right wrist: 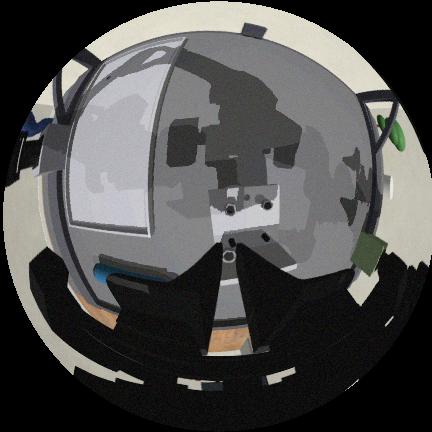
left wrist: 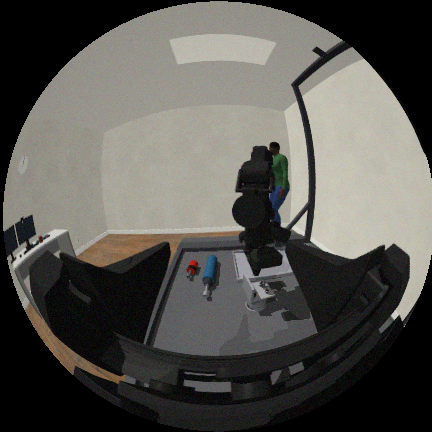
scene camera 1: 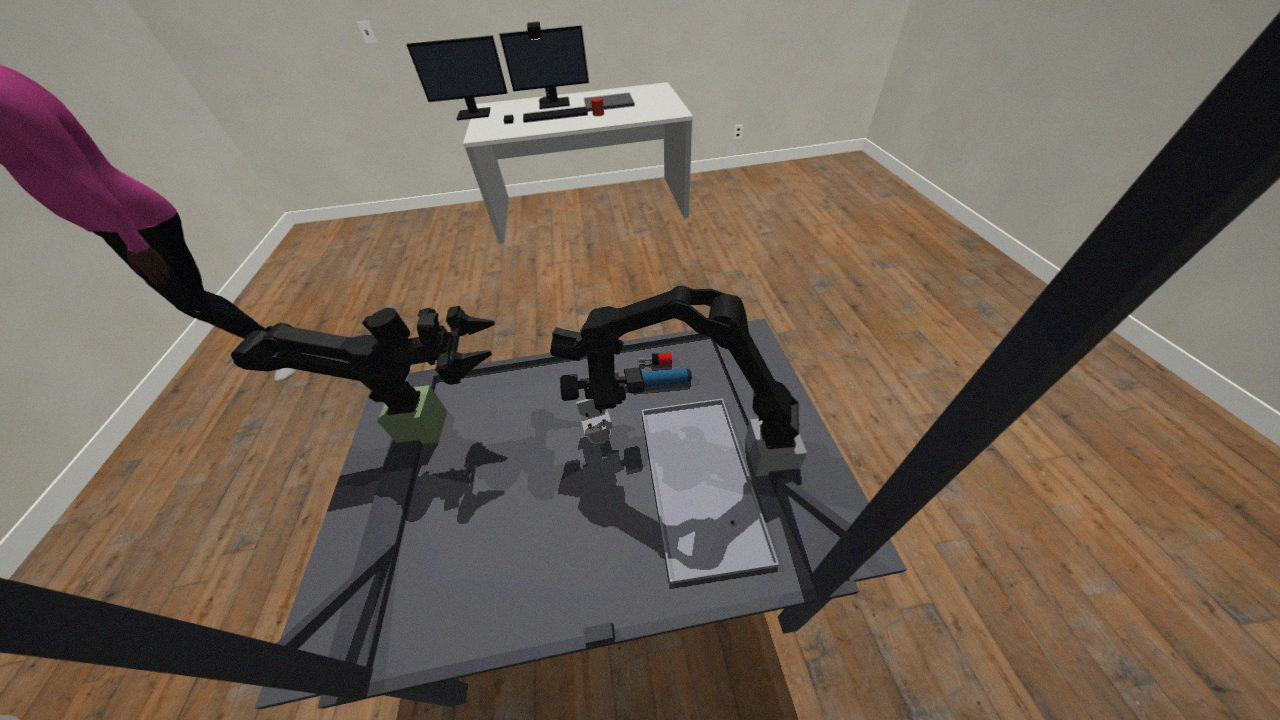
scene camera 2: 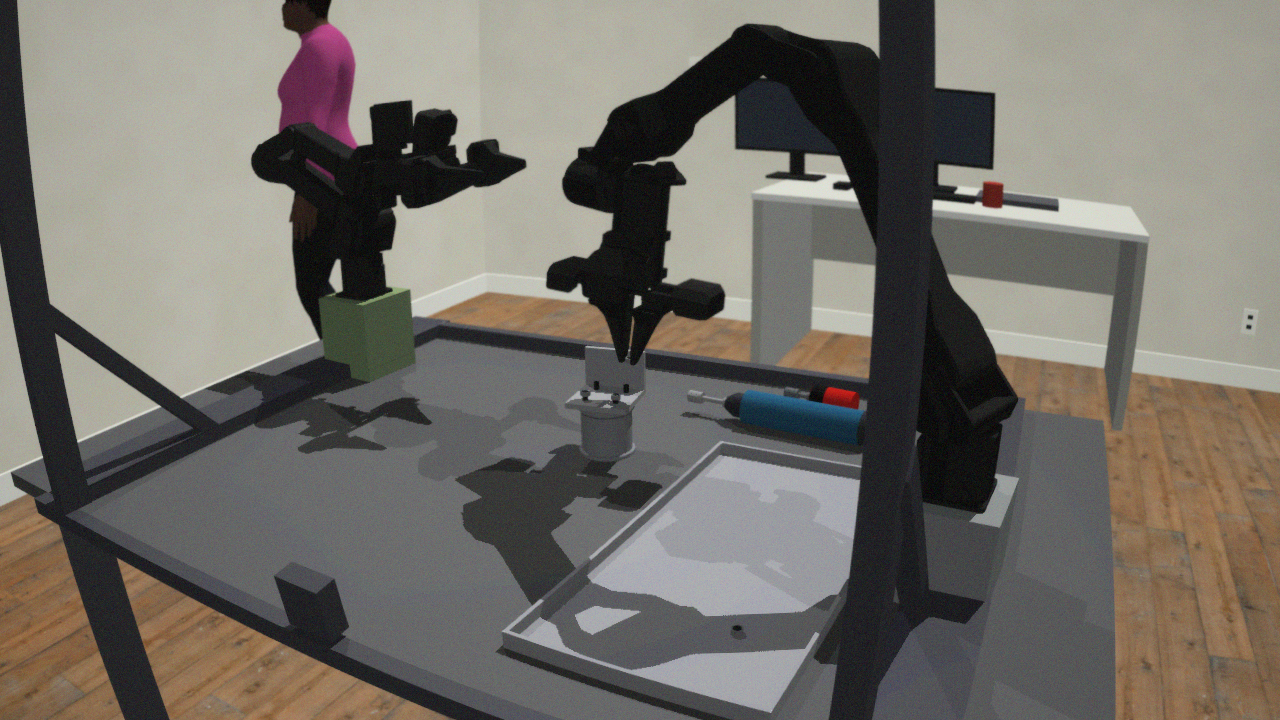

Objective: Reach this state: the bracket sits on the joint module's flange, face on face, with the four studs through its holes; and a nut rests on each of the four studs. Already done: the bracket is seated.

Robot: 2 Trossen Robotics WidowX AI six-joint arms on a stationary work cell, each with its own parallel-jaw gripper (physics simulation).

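Places are measured from the left arm's base along level axes (x right, y back, z down), in millimetres.
Pixels of known places: left gripper, fingertip midpoint: (left wrist: pixel 229 248) (scene camera 1: pixel 492 337) (scene camera 2: pixel 505 169); right gripper, fingertip midpoint: (right wrist: pixel 228 248) (left wrist: pixel 255 274) (scene camera 2: pixel 628 362); left arm's base, link origin: (right wrist: pixel 379 259) (scene camera 1: pixel 404 403) (scene camera 2: pixel 364 293); right arm's base, link origin: (scene camera 1: pixel 777 435) (scene camera 2: pixel 955 490).
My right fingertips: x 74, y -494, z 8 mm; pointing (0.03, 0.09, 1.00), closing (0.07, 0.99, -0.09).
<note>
For each thing: its middle in the pictures, then the offset to it from my right fingertips.
- white L-shaped bracket, body centre: (right wrist: pixel 252 228) (scene camera 2: pixel 605 381) (scene camera 1: pixel 594 415) (left wrist: pixel 258 285) dx +8, dy +25, dz +24 mm
- white tray, body centre: (scene camera 2: pixel 739 553) (right wrist: pixel 105 111) (scene camera 1: pixel 700 477) (left wrist: pixel 280 259) dx +164, dy -210, dz +98 mm
- loose nut, body centre: (scene camera 2: pixel 737 630) (scene camera 1: pixel 732 522) dx +276, dy -258, dz +99 mm
- blue tool, body centre: (scene camera 2: pixel 778 412) (scene camera 1: pixel 648 379) (left wrist: pixel 208 273) dx -142, dy -122, dz +86 mm
- red tool, body centre: (scene camera 2: pixel 819 399) (scene camera 1: pixel 655 359) (left wrist: pixel 190 269) dx -217, dy -150, dz +88 mm
The white L-shaped bracket (scene camera 2: pixel 614 368) (left wrist: pixel 250 288) (right wrist: pixel 244 223) sits on the grey joint module's flange (scene camera 2: pixel 606 433), its upright plate at the back in scene camera 2. One nut (scene camera 2: pixel 585 394) (right wrist: pixel 230 210) and another nut (scene camera 2: pixel 615 398) (right wrist: pixel 267 205) rest on the two studs away from the upright plate. The studs beside the plate, one stud (right wrist: pixel 232 242) and another stud (right wrist: pixel 265 237), are bare. My right gripper (scene camera 2: pixel 629 358) (right wrist: pixel 228 248) is shut on a nut (right wrist: pixel 229 256), above the bracket near its upright plate. My left gripper (scene camera 1: pixel 491 338) (left wrist: pixel 229 248) is open, empty and far from the bracket.
A white tray (scene camera 1: pixel 656 492) (scene camera 2: pixel 626 676) holds a loose nut (scene camera 1: pixel 732 522) (scene camera 2: pixel 737 630). A blue tool (scene camera 1: pixel 666 377) (scene camera 2: pixel 799 417) (left wrist: pixel 210 270) and a red tool (scene camera 1: pixel 663 359) (scene camera 2: pixel 841 397) (left wrist: pixel 193 266) lie behind the tray. Dark frame posts stand at the table's front corners.
</note>
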